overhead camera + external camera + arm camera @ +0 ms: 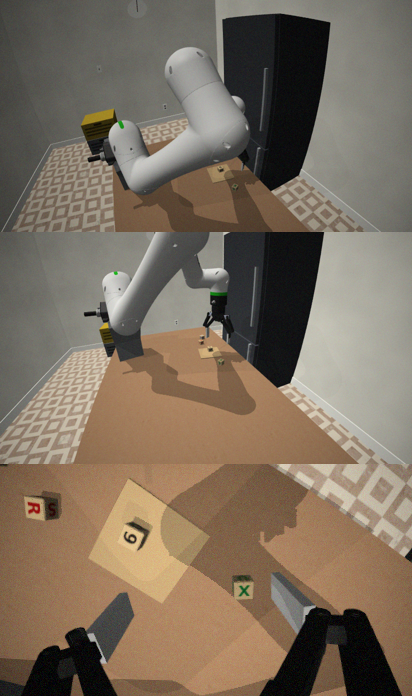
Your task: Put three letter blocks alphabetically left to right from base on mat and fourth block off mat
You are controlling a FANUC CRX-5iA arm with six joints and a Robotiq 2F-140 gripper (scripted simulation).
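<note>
The X block is 2 cm behind my hand, 7 cm to the right of it and 12 cm below it. Round my hand: R block (25 cm to the left, 12 cm below); then block marked 9 (1 cm ahead, 11 cm to the left, 12 cm below); then tan mat (1 cm behind, 9 cm to the left, 13 cm below).
</note>
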